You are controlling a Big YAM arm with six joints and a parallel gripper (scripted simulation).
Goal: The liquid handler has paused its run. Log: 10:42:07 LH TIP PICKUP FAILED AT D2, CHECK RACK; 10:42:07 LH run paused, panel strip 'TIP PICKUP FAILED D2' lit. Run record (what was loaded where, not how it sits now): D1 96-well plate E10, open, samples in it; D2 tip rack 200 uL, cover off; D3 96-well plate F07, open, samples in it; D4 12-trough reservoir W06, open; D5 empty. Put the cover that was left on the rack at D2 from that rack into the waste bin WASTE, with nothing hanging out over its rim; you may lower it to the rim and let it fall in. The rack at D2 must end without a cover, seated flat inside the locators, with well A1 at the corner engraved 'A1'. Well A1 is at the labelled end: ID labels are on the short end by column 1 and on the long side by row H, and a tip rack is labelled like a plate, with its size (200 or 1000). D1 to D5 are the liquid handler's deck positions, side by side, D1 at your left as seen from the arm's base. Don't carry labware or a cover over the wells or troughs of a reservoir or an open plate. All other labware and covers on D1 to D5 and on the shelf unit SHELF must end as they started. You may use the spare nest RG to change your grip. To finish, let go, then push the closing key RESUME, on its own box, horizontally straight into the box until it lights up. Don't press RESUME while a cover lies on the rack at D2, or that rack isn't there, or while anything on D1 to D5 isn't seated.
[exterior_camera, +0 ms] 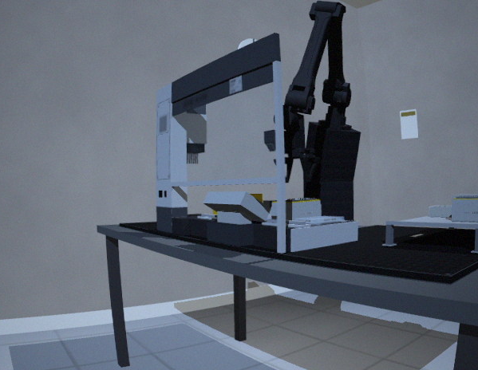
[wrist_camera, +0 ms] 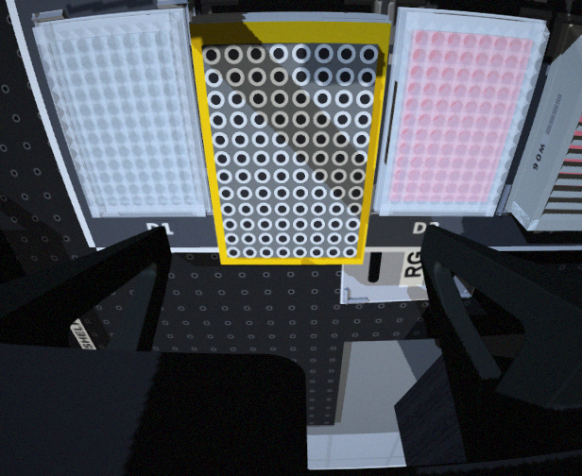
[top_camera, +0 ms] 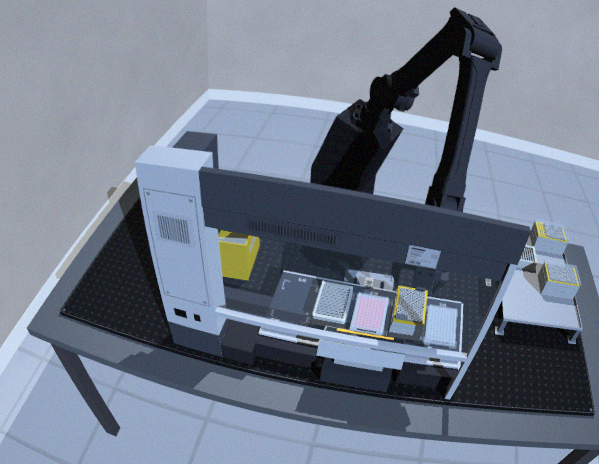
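Now: the tip rack 80 mm below my hand, 10 mm to the left of it and 10 mm ahead of it. The rest, counted from my hand: pink plate: 120 mm below, 100 mm to the right, 10 mm ahead; reservoir W06: 200 mm to the right, 110 mm below; clear plate: 120 mm below, 100 mm to the left, 10 mm ahead.
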